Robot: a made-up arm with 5 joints. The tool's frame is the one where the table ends. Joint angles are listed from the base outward.
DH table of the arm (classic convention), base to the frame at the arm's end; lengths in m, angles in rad. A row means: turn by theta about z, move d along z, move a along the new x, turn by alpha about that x. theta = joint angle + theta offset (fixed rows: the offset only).
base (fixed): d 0, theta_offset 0, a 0.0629, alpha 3.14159
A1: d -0.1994, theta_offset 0, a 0.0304, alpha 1.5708
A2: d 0, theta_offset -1.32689, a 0.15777, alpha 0
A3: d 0, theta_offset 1.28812, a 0.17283, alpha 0
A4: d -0.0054, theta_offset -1.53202, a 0, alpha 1.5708
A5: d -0.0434, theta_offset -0.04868, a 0, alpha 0
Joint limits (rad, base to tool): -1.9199..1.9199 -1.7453..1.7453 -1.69..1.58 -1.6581..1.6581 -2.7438..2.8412
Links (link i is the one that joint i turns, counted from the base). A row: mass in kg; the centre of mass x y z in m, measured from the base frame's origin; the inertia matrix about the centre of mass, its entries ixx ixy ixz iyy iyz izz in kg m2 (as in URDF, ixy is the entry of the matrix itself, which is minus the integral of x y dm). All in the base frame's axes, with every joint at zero. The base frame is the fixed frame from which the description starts. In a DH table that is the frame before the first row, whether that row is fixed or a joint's. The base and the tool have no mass.
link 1: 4.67; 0.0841 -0.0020 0.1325; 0.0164 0 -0.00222 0.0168 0 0.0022
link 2: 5.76; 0.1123 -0.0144 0.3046; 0.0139 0 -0.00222 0.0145 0 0.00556
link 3: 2.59; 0.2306 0.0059 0.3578; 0.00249 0 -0.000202 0.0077 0 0.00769
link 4: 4.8; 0.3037 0.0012 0.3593; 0.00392 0 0 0.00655 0 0.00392
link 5: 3.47; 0.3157 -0.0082 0.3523; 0.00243 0 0 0.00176 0 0.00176
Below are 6 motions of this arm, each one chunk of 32 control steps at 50 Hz.
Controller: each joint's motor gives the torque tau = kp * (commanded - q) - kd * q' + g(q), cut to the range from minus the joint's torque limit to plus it. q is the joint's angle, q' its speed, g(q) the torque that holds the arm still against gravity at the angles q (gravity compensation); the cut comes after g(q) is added. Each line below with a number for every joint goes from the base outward.
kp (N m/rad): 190 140 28 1.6 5
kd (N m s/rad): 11 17 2.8 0.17 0.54
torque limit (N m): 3.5 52 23 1.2 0.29
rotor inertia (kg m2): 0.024 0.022 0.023 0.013 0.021
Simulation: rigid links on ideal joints. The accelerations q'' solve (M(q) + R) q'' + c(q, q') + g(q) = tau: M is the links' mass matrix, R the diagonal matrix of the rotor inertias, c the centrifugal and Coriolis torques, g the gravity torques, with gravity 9.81 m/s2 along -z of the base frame. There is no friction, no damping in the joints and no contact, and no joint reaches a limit. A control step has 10 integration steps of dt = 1/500 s. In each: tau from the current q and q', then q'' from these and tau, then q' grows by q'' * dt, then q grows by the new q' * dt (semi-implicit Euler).
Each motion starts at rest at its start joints. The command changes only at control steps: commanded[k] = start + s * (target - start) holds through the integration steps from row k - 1 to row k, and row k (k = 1, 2, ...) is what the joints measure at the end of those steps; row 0 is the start. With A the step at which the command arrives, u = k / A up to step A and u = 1 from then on. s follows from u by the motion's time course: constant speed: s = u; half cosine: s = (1 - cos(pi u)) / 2; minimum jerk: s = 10 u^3 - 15 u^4 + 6 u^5; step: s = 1 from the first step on.
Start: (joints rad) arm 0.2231 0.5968 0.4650 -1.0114 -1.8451
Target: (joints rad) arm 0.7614 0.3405 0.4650 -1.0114 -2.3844
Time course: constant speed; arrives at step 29
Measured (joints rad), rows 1 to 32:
1: 0.2241 0.5963 0.4654 -1.0112 -1.8454
2: 0.2269 0.5948 0.4664 -1.0107 -1.8463
3: 0.2317 0.5923 0.4680 -1.0099 -1.8476
4: 0.2384 0.5888 0.4699 -1.0086 -1.8495
5: 0.2472 0.5844 0.4719 -1.0071 -1.8519
6: 0.2580 0.5793 0.4737 -1.0053 -1.8548
7: 0.2708 0.5736 0.4753 -1.0034 -1.8582
8: 0.2856 0.5674 0.4765 -1.0013 -1.8621
9: 0.3024 0.5607 0.4772 -0.9992 -1.8666
10: 0.3212 0.5537 0.4774 -0.9972 -1.8716
11: 0.3421 0.5463 0.4770 -0.9953 -1.8771
12: 0.3649 0.5386 0.4759 -0.9936 -1.8832
13: 0.3895 0.5307 0.4744 -0.9921 -1.8898
14: 0.4153 0.5226 0.4722 -0.9909 -1.8970
15: 0.4414 0.5143 0.4697 -0.9900 -1.9047
16: 0.4669 0.5057 0.4669 -0.9895 -1.9130
17: 0.4914 0.4970 0.4640 -0.9895 -1.9219
18: 0.5145 0.4882 0.4611 -0.9899 -1.9313
19: 0.5364 0.4792 0.4584 -0.9908 -1.9413
20: 0.5570 0.4701 0.4560 -0.9921 -1.9520
21: 0.5764 0.4610 0.4538 -0.9939 -1.9633
22: 0.5949 0.4519 0.4520 -0.9959 -1.9752
23: 0.6128 0.4427 0.4505 -0.9983 -1.9879
24: 0.6303 0.4336 0.4494 -1.0008 -2.0012
25: 0.6476 0.4245 0.4487 -1.0033 -2.0153
26: 0.6649 0.4155 0.4482 -1.0059 -2.0301
27: 0.6823 0.4066 0.4480 -1.0083 -2.0456
28: 0.6999 0.3976 0.4480 -1.0105 -2.0618
29: 0.7178 0.3888 0.4481 -1.0125 -2.0787
30: 0.7349 0.3804 0.4481 -1.0144 -2.0966
31: 0.7501 0.3731 0.4476 -1.0163 -2.1153
32: 0.7633 0.3668 0.4468 -1.0182 -2.1351

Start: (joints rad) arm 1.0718 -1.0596 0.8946 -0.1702 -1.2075
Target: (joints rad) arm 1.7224 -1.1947 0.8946 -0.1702 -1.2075
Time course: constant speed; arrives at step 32
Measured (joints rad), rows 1 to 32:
1: 1.0756 -1.0599 0.8947 -0.1701 -1.2078
2: 1.0845 -1.0607 0.8950 -0.1700 -1.2084
3: 1.0974 -1.0620 0.8955 -0.1697 -1.2091
4: 1.1131 -1.0638 0.8960 -0.1694 -1.2096
5: 1.1306 -1.0660 0.8966 -0.1690 -1.2099
6: 1.1491 -1.0685 0.8972 -0.1685 -1.2099
7: 1.1683 -1.0714 0.8978 -0.1680 -1.2098
8: 1.1880 -1.0744 0.8982 -0.1675 -1.2096
9: 1.2079 -1.0777 0.8986 -0.1670 -1.2093
10: 1.2279 -1.0811 0.8989 -0.1665 -1.2090
11: 1.2481 -1.0847 0.8991 -0.1661 -1.2086
12: 1.2683 -1.0884 0.8992 -0.1657 -1.2083
13: 1.2886 -1.0922 0.8992 -0.1655 -1.2080
14: 1.3089 -1.0961 0.8992 -0.1653 -1.2078
15: 1.3292 -1.1000 0.8990 -0.1652 -1.2076
16: 1.3495 -1.1040 0.8988 -0.1652 -1.2074
17: 1.3699 -1.1080 0.8985 -0.1653 -1.2073
18: 1.3902 -1.1121 0.8982 -0.1654 -1.2072
19: 1.4105 -1.1163 0.8979 -0.1657 -1.2071
20: 1.4308 -1.1204 0.8976 -0.1660 -1.2071
21: 1.4512 -1.1246 0.8972 -0.1665 -1.2071
22: 1.4715 -1.1288 0.8969 -0.1669 -1.2071
23: 1.4918 -1.1329 0.8966 -0.1674 -1.2071
24: 1.5122 -1.1372 0.8963 -0.1679 -1.2071
25: 1.5325 -1.1414 0.8960 -0.1684 -1.2072
26: 1.5528 -1.1456 0.8957 -0.1690 -1.2072
27: 1.5732 -1.1498 0.8955 -0.1695 -1.2072
28: 1.5935 -1.1540 0.8953 -0.1700 -1.2072
29: 1.6138 -1.1583 0.8952 -0.1704 -1.2073
30: 1.6341 -1.1625 0.8951 -0.1708 -1.2073
31: 1.6545 -1.1667 0.8950 -0.1712 -1.2073
32: 1.6748 -1.1709 0.8949 -0.1715 -1.2073

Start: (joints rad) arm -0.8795 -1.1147 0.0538 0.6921 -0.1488
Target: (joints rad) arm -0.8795 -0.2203 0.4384 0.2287 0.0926
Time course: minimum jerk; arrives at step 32
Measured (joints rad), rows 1 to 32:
1: -0.8795 -1.1147 0.0538 0.6921 -0.1488
2: -0.8795 -1.1146 0.0537 0.6921 -0.1488
3: -0.8795 -1.1141 0.0534 0.6921 -0.1487
4: -0.8795 -1.1131 0.0526 0.6920 -0.1484
5: -0.8795 -1.1110 0.0513 0.6917 -0.1479
6: -0.8794 -1.1075 0.0493 0.6909 -0.1469
7: -0.8794 -1.1021 0.0467 0.6895 -0.1454
8: -0.8794 -1.0944 0.0435 0.6869 -0.1432
9: -0.8793 -1.0840 0.0399 0.6829 -0.1401
10: -0.8793 -1.0705 0.0362 0.6771 -0.1360
11: -0.8792 -1.0538 0.0328 0.6690 -0.1308
12: -0.8792 -1.0335 0.0300 0.6584 -0.1245
13: -0.8792 -1.0096 0.0283 0.6449 -0.1170
14: -0.8791 -0.9821 0.0280 0.6282 -0.1083
15: -0.8791 -0.9510 0.0296 0.6083 -0.0986
16: -0.8791 -0.9164 0.0334 0.5850 -0.0878
17: -0.8791 -0.8787 0.0397 0.5585 -0.0761
18: -0.8791 -0.8382 0.0488 0.5288 -0.0637
19: -0.8791 -0.7952 0.0609 0.4963 -0.0506
20: -0.8791 -0.7502 0.0761 0.4614 -0.0372
21: -0.8791 -0.7039 0.0945 0.4247 -0.0235
22: -0.8792 -0.6567 0.1160 0.3868 -0.0099
23: -0.8792 -0.6094 0.1406 0.3484 0.0035
24: -0.8793 -0.5626 0.1680 0.3106 0.0165
25: -0.8794 -0.5170 0.1980 0.2741 0.0287
26: -0.8795 -0.4733 0.2302 0.2401 0.0400
27: -0.8796 -0.4322 0.2640 0.2093 0.0503
28: -0.8797 -0.3942 0.2990 0.1828 0.0594
29: -0.8798 -0.3598 0.3344 0.1613 0.0672
30: -0.8799 -0.3294 0.3694 0.1453 0.0736
31: -0.8800 -0.3031 0.4034 0.1353 0.0788
32: -0.8801 -0.2809 0.4355 0.1314 0.0827

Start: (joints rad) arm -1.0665 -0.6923 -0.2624 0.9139 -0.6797
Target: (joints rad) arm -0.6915 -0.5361 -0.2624 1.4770 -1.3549
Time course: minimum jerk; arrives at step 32
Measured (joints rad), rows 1 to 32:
1: -1.0665 -0.6923 -0.2624 0.9139 -0.6797
2: -1.0663 -0.6923 -0.2624 0.9139 -0.6798
3: -1.0656 -0.6922 -0.2625 0.9141 -0.6801
4: -1.0643 -0.6920 -0.2628 0.9144 -0.6809
5: -1.0618 -0.6916 -0.2632 0.9151 -0.6825
6: -1.0580 -0.6909 -0.2639 0.9163 -0.6853
7: -1.0526 -0.6899 -0.2649 0.9183 -0.6897
8: -1.0455 -0.6885 -0.2661 0.9213 -0.6960
9: -1.0366 -0.6866 -0.2676 0.9256 -0.7048
10: -1.0257 -0.6842 -0.2694 0.9315 -0.7163
11: -1.0130 -0.6812 -0.2714 0.9393 -0.7306
12: -0.9985 -0.6776 -0.2736 0.9490 -0.7478
13: -0.9824 -0.6734 -0.2758 0.9611 -0.7680
14: -0.9649 -0.6685 -0.2779 0.9755 -0.7912
15: -0.9461 -0.6631 -0.2800 0.9925 -0.8172
16: -0.9264 -0.6571 -0.2818 1.0121 -0.8460
17: -0.9060 -0.6506 -0.2833 1.0341 -0.8772
18: -0.8852 -0.6436 -0.2844 1.0586 -0.9105
19: -0.8643 -0.6363 -0.2850 1.0854 -0.9456
20: -0.8437 -0.6286 -0.2852 1.1142 -0.9820
21: -0.8236 -0.6207 -0.2847 1.1448 -1.0190
22: -0.8043 -0.6128 -0.2837 1.1767 -1.0560
23: -0.7862 -0.6047 -0.2821 1.2096 -1.0925
24: -0.7693 -0.5968 -0.2800 1.2430 -1.1279
25: -0.7541 -0.5891 -0.2773 1.2765 -1.1616
26: -0.7405 -0.5817 -0.2741 1.3095 -1.1933
27: -0.7288 -0.5747 -0.2705 1.3416 -1.2225
28: -0.7190 -0.5682 -0.2667 1.3723 -1.2489
29: -0.7110 -0.5622 -0.2625 1.4011 -1.2722
30: -0.7049 -0.5567 -0.2583 1.4276 -1.2922
31: -0.7003 -0.5519 -0.2541 1.4517 -1.3091
32: -0.6972 -0.5477 -0.2501 1.4729 -1.3228

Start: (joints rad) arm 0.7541 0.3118 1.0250 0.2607 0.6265
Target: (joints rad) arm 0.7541 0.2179 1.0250 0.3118 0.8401
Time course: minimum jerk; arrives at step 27
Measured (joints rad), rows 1 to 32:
1: 0.7541 0.3118 1.0250 0.2607 0.6265
2: 0.7541 0.3118 1.0250 0.2607 0.6265
3: 0.7541 0.3117 1.0250 0.2607 0.6267
4: 0.7541 0.3114 1.0251 0.2608 0.6271
5: 0.7541 0.3110 1.0252 0.2610 0.6278
6: 0.7541 0.3102 1.0254 0.2613 0.6291
7: 0.7541 0.3091 1.0257 0.2617 0.6312
8: 0.7541 0.3075 1.0261 0.2624 0.6343
9: 0.7541 0.3055 1.0265 0.2633 0.6384
10: 0.7541 0.3029 1.0270 0.2645 0.6437
11: 0.7541 0.2999 1.0274 0.2661 0.6504
12: 0.7541 0.2963 1.0279 0.2679 0.6583
13: 0.7541 0.2923 1.0284 0.2701 0.6675
14: 0.7541 0.2879 1.0288 0.2726 0.6778
15: 0.7541 0.2831 1.0291 0.2754 0.6892
16: 0.7541 0.2781 1.0293 0.2785 0.7014
17: 0.7541 0.2729 1.0294 0.2818 0.7143
18: 0.7541 0.2676 1.0294 0.2852 0.7275
19: 0.7541 0.2622 1.0291 0.2886 0.7409
20: 0.7541 0.2570 1.0288 0.2921 0.7542
21: 0.7541 0.2520 1.0283 0.2954 0.7670
22: 0.7541 0.2473 1.0277 0.2986 0.7792
23: 0.7541 0.2429 1.0269 0.3016 0.7905
24: 0.7541 0.2390 1.0261 0.3043 0.8007
25: 0.7541 0.2355 1.0252 0.3066 0.8097
26: 0.7541 0.2325 1.0243 0.3086 0.8175
27: 0.7541 0.2299 1.0234 0.3102 0.8239
28: 0.7541 0.2278 1.0225 0.3113 0.8290
29: 0.7541 0.2260 1.0218 0.3122 0.8330
30: 0.7541 0.2245 1.0212 0.3126 0.8360
31: 0.7541 0.2233 1.0207 0.3129 0.8382
32: 0.7541 0.2223 1.0203 0.3128 0.8397

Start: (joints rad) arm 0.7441 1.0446 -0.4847 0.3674 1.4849
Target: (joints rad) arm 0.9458 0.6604 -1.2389 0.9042 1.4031
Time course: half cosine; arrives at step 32
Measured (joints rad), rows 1 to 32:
1: 0.7441 1.0446 -0.4847 0.3674 1.4849
2: 0.7442 1.0444 -0.4847 0.3677 1.4848
3: 0.7444 1.0441 -0.4849 0.3683 1.4847
4: 0.7450 1.0435 -0.4853 0.3698 1.4844
5: 0.7459 1.0424 -0.4863 0.3724 1.4839
6: 0.7474 1.0407 -0.4881 0.3765 1.4831
7: 0.7496 1.0383 -0.4910 0.3826 1.4820
8: 0.7526 1.0351 -0.4955 0.3909 1.4805
9: 0.7565 1.0310 -0.5017 0.4017 1.4787
10: 0.7613 1.0259 -0.5100 0.4152 1.4766
11: 0.7671 1.0197 -0.5208 0.4314 1.4741
12: 0.7738 1.0124 -0.5342 0.4503 1.4712
13: 0.7815 1.0039 -0.5505 0.4717 1.4681
14: 0.7900 0.9942 -0.5697 0.4956 1.4648
15: 0.7993 0.9833 -0.5920 0.5215 1.4613
16: 0.8092 0.9713 -0.6174 0.5491 1.4577
17: 0.8198 0.9581 -0.6457 0.5779 1.4540
18: 0.8308 0.9439 -0.6768 0.6076 1.4503
19: 0.8422 0.9287 -0.7105 0.6376 1.4467
20: 0.8537 0.9125 -0.7466 0.6673 1.4431
21: 0.8653 0.8956 -0.7846 0.6964 1.4397
22: 0.8769 0.8779 -0.8244 0.7244 1.4364
23: 0.8882 0.8597 -0.8653 0.7508 1.4333
24: 0.8992 0.8410 -0.9072 0.7754 1.4303
25: 0.9097 0.8220 -0.9494 0.7977 1.4276
26: 0.9196 0.8030 -0.9916 0.8175 1.4251
27: 0.9288 0.7840 -1.0334 0.8347 1.4227
28: 0.9371 0.7653 -1.0742 0.8492 1.4206
29: 0.9444 0.7471 -1.1138 0.8607 1.4188
30: 0.9508 0.7295 -1.1518 0.8694 1.4171
31: 0.9561 0.7128 -1.1876 0.8752 1.4157
32: 0.9603 0.6972 -1.2209 0.8780 1.4146

